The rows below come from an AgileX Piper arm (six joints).
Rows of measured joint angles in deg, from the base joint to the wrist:
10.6, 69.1, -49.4, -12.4, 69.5, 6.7
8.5, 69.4, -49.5, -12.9, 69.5, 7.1
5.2, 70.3, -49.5, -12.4, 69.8, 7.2
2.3, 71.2, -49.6, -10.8, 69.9, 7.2
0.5, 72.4, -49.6, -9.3, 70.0, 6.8
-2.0, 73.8, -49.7, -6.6, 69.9, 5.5
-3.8, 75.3, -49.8, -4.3, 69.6, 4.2
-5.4, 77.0, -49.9, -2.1, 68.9, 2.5
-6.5, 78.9, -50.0, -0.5, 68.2, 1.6
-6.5, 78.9, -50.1, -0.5, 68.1, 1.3
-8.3, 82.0, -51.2, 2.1, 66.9, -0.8
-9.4, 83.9, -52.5, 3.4, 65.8, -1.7
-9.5, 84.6, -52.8, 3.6, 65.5, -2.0
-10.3, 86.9, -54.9, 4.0, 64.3, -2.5
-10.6, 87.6, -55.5, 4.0, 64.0, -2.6
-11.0, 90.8, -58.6, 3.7, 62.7, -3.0
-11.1, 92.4, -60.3, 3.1, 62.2, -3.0
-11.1, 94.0, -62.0, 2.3, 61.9, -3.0
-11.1, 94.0, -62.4, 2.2, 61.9, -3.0
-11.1, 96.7, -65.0, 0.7, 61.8, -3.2
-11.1, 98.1, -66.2, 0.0, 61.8, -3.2
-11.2, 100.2, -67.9, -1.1, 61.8, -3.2
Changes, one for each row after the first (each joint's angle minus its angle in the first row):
-2.1, 0.3, -0.1, -0.5, 0.0, 0.4
-5.4, 1.2, -0.1, 0.0, 0.3, 0.5
-8.3, 2.1, -0.2, 1.6, 0.4, 0.5
-10.1, 3.3, -0.2, 3.1, 0.5, 0.1
-12.6, 4.7, -0.3, 5.8, 0.4, -1.2
-14.4, 6.2, -0.4, 8.1, 0.1, -2.5
-16.0, 7.9, -0.5, 10.3, -0.6, -4.2
-17.1, 9.8, -0.6, 11.9, -1.3, -5.1
-17.1, 9.8, -0.7, 11.9, -1.4, -5.4
-18.9, 12.9, -1.8, 14.5, -2.6, -7.5
-20.0, 14.8, -3.1, 15.8, -3.7, -8.4
-20.1, 15.5, -3.4, 16.0, -4.0, -8.7
-20.9, 17.8, -5.5, 16.4, -5.2, -9.2
-21.2, 18.5, -6.1, 16.4, -5.5, -9.3
-21.6, 21.7, -9.2, 16.1, -6.8, -9.7
-21.7, 23.3, -10.9, 15.5, -7.3, -9.7
-21.7, 24.9, -12.6, 14.7, -7.6, -9.7
-21.7, 24.9, -13.0, 14.6, -7.6, -9.7
-21.7, 27.6, -15.6, 13.1, -7.7, -9.9
-21.7, 29.0, -16.8, 12.4, -7.7, -9.9
-21.8, 31.1, -18.5, 11.3, -7.7, -9.9

